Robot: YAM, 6 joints.
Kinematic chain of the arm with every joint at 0, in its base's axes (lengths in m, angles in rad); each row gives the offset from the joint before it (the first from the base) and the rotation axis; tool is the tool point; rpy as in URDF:
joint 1: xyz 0 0 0.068 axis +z
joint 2: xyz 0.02 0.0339 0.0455 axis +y
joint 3: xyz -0.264 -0.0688 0 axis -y
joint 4: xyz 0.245 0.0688 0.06 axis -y
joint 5: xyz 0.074 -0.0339 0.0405 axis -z
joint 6: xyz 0.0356 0 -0.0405 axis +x
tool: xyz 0 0 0 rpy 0 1.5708 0
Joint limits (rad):
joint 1: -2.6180..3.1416
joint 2: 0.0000..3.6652
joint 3: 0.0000..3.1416
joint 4: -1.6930..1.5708
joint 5: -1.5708..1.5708
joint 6: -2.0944..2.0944
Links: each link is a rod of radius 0.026 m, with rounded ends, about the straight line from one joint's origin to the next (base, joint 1, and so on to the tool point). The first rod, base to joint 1, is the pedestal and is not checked.
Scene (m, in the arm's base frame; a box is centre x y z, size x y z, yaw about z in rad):
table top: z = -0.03
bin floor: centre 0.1 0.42 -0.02 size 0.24 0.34 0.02 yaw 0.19
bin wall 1: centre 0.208 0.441 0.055 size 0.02 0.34 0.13 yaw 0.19
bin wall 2: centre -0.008 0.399 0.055 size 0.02 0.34 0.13 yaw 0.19
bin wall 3: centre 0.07 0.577 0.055 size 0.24 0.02 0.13 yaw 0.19
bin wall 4: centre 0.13 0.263 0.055 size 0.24 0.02 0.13 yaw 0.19
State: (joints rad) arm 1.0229 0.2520 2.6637 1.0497 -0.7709 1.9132
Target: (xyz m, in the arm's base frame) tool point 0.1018 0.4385 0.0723
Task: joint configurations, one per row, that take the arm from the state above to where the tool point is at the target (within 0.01 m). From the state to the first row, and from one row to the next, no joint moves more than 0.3 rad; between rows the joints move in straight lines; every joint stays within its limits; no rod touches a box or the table.
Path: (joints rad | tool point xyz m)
1: 1.0608 0.5445 2.4558 0.9835 -0.7685 1.9132 | -0.2368 -0.3726 0.4855
2: 1.0988 0.8371 2.2478 0.9174 -0.7661 1.9132 | -0.1336 -0.2074 0.6334
3: 1.1367 1.1296 2.0399 0.8512 -0.7638 1.9132 | -0.0260 0.0025 0.6804
4: 1.1747 1.4221 1.8319 0.7851 -0.7614 1.9132 | 0.0616 0.2109 0.6200
5: 1.2126 1.7147 1.6240 0.7189 -0.7590 1.9132 | 0.1131 0.3720 0.4710
6: 1.2506 2.0072 1.4160 0.6528 -0.7566 1.9132 | 0.1242 0.4520 0.2722
7: 1.2885 2.2997 1.2081 0.5866 -0.7543 1.9132 | 0.1018 0.4385 0.0723

